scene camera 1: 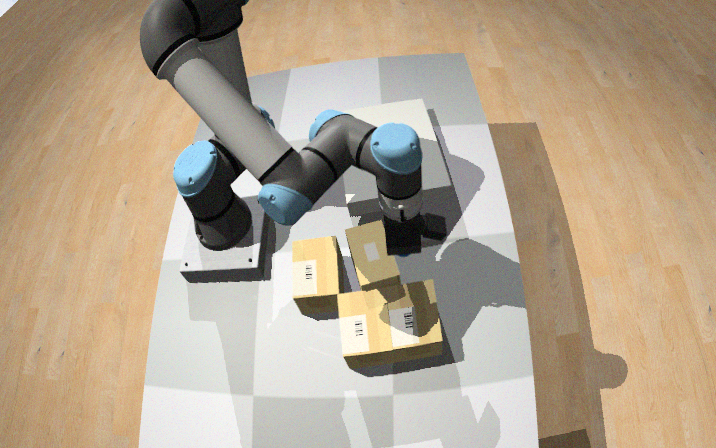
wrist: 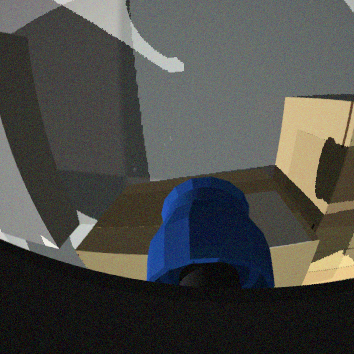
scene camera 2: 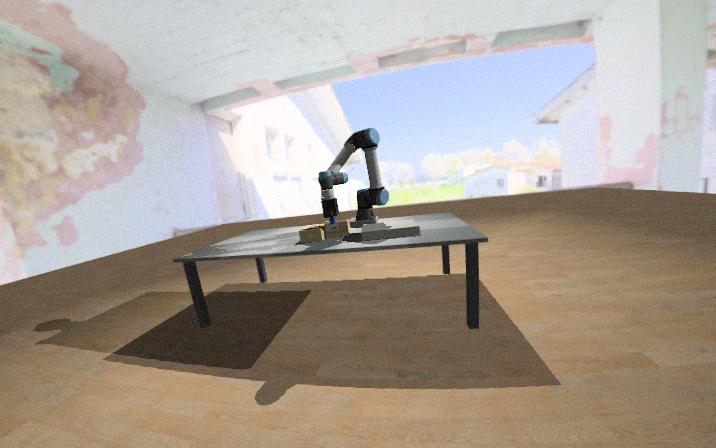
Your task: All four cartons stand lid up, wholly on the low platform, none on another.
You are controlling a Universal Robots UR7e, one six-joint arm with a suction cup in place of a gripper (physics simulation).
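Frame: origin at the arm's base, x ahead, y left, z up, level; centimetres.
Where they show: hand, its tool point: (wrist: 204, 216) (scene camera 2: 333, 223); arm's base, origin of its link: (scene camera 1: 223, 225) (scene camera 2: 365, 218).
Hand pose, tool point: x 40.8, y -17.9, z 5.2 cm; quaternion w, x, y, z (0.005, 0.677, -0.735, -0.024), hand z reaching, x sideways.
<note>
Things, the pixels of their centre, and the offset from my tool point. Level surfaces: height alone.
- low platform, middle of its body: (scene camera 1: 389, 150) (scene camera 2: 389, 229) dz -6.9, dx +1.2, dy +33.4 cm
- fourth carton, middle of its body: (wrist: 195, 240) (scene camera 1: 373, 264) (scene camera 2: 336, 228) dz -4.5, dx -6.4, dy +0.5 cm
- table, height of its surface: dz -9.3 cm
Four tan cartons are in view, all off the low platform (scene camera 1: 396, 115) (scene camera 2: 396, 231), whose top is bare. One carton (scene camera 1: 316, 267) stands at the left with its lid label up. Two cartons (scene camera 1: 361, 326) (scene camera 1: 414, 317) stand side by side in front, labels up. The fourth carton (scene camera 1: 371, 253) (wrist: 119, 218) (scene camera 2: 339, 228) lies skewed on the table behind them, touching them. My suction cup (scene camera 1: 402, 254) (wrist: 207, 186) (scene camera 2: 332, 220) is over this carton's right edge, beside its grey label. The carton looks lower than the cup's tip, and I see no firm contact.
The arm's base (scene camera 1: 218, 222) stands at the table's left, and its elbow and forearm hang over the platform's near side. The table (scene camera 1: 490, 276) (scene camera 2: 441, 233) ends at the right, with wooden floor beyond.
</note>
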